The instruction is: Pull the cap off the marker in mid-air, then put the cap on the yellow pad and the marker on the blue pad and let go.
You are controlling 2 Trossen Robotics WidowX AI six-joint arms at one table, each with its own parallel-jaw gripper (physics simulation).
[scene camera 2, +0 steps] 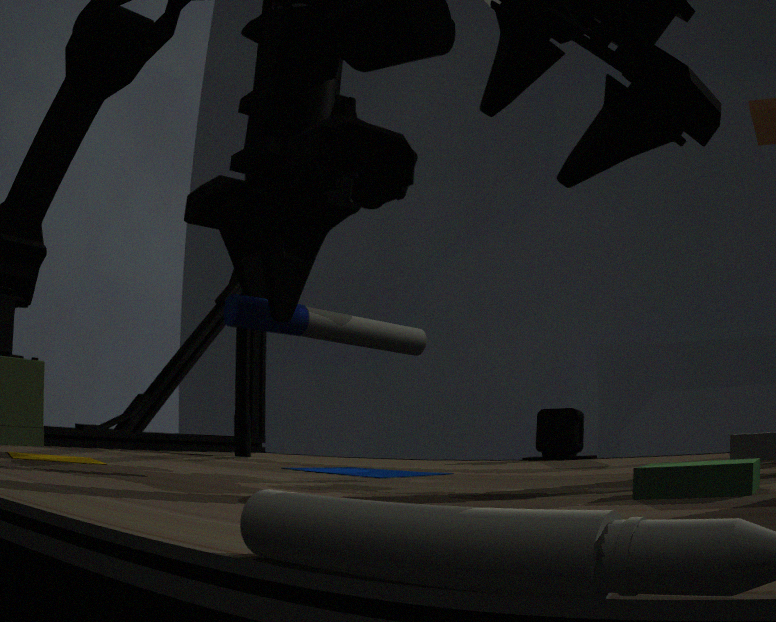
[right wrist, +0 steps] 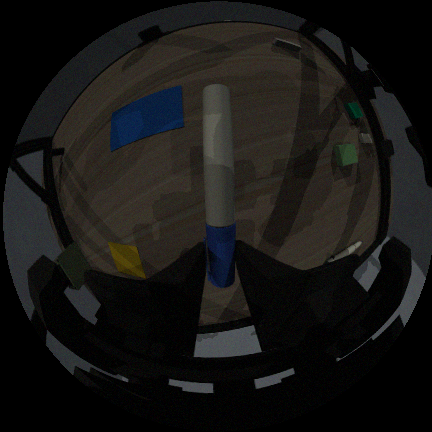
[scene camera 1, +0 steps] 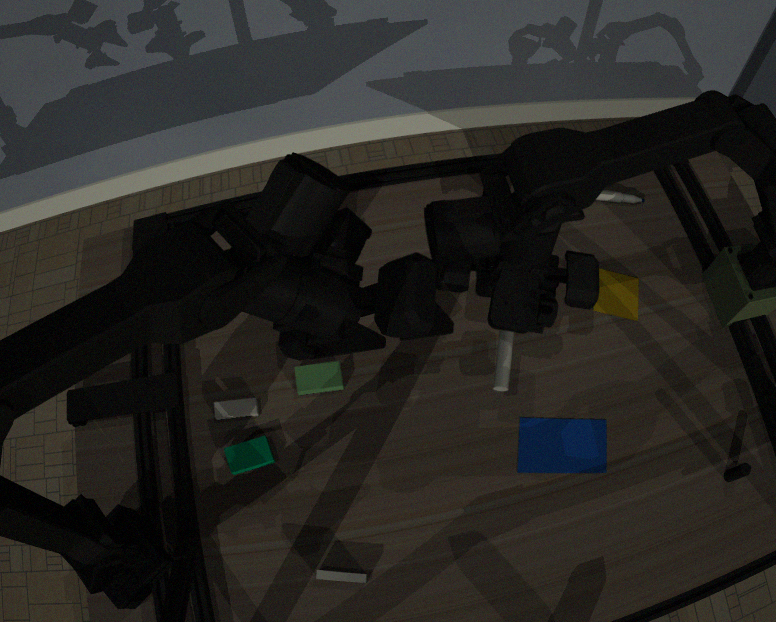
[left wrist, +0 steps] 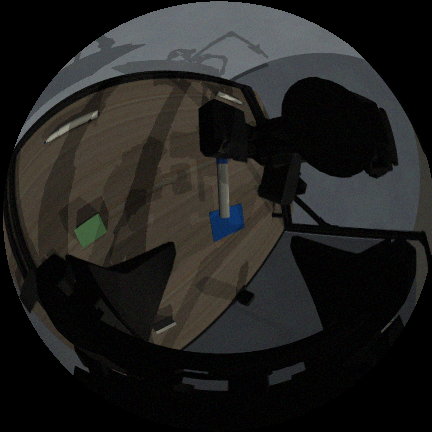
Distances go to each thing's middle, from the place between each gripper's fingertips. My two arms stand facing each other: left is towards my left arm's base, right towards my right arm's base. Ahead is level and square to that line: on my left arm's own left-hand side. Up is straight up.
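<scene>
My right gripper is right at the blue cap [right wrist: 220, 241]. Counting from my right hand, I find the blue pad [scene camera 1: 546, 445] 10 mm to the right, 180 mm behind and 100 mm below, while the light green block [scene camera 1: 323, 377] is 240 mm to the left, 40 mm ahead and 90 mm below. The yellow pad [scene camera 1: 618, 294] is 210 mm to the right of that same right hand, 20 mm behind it and 100 mm below it. Going by its middle, the blue pad is nearer to my right gripper than to my left gripper.
My left gripper, meanwhile, is 40 mm short of the blue cap, 150 mm to the left of it and 100 mm above it. From my left hand, the teal block [scene camera 1: 255, 453] is 220 mm to the left, 10 mm ahead and 200 mm below, and the light green block is 100 mm to the left, 70 mm ahead and 200 mm below. The blue pad is 160 mm to the right of my left hand, 140 mm behind it and 200 mm below it.
</scene>
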